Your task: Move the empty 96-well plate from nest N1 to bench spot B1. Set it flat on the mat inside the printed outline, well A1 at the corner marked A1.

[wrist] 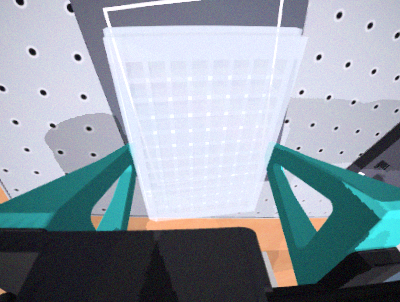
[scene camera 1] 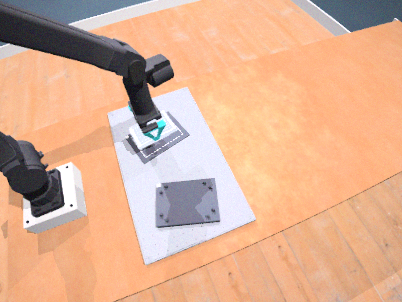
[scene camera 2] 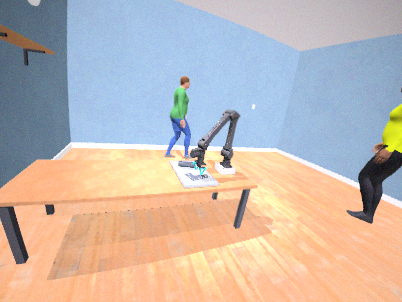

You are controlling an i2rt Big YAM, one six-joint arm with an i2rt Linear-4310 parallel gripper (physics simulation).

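Where they show: gripper, fingertip midpoint: (wrist: 203, 150) (scene camera 1: 151, 130) (scene camera 2: 198, 172); arm's base, origin of the base link: (scene camera 1: 47, 193) (scene camera 2: 225, 165).
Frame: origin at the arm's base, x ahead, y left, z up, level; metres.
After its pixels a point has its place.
My gripper (scene camera 1: 153, 132) @[x 0.329, y 0.085, z -0.014 m] (wrist: 203, 150) @[x 0.329, y 0.085, z -0.014 m] (scene camera 2: 199, 169) @[x 0.329, y 0.085, z -0.014 m] is shut on the clear 96-well plate (scene camera 1: 139, 138) @[x 0.287, y 0.067, z -0.007 m] (wrist: 205, 114) @[x 0.360, y 0.090, z -0.003 m], with one teal finger on each long side. The plate hangs low over the dark B1 mat (scene camera 1: 168, 145) @[x 0.360, y 0.031, z -0.044 m] (wrist: 229, 12) @[x 0.402, y 0.078, z -0.044 m] and covers most of the printed white outline (scene camera 1: 164, 148) @[x 0.346, y 0.026, z -0.044 m] (wrist: 139, 5) @[x 0.399, y 0.126, z -0.044 m]. In the wrist view the plate's edges sit slightly askew to the outline. I cannot tell whether the plate touches the mat. Nest N1 (scene camera 1: 188, 202) (scene camera 2: 197, 177) is a dark plate with corner pegs, and nothing sits on it. The A1 mark is hidden.
Mat and nest lie on a grey perforated board (scene camera 1: 218, 168) @[x 0.465, y -0.106, z -0.046 m] (wrist: 67, 90) @[x 0.347, y 0.173, z -0.046 m] on a wooden table (scene camera 1: 289, 120) @[x 0.760, y -0.040, z -0.059 m] (scene camera 2: 110, 180) @[x 1.014, y 0.056, z -0.059 m]. The arm's white base box (scene camera 1: 68, 192) @[x 0.058, y -0.024, z 0.001 m] stands at the left. A person (scene camera 2: 180, 117) in green walks behind the table.
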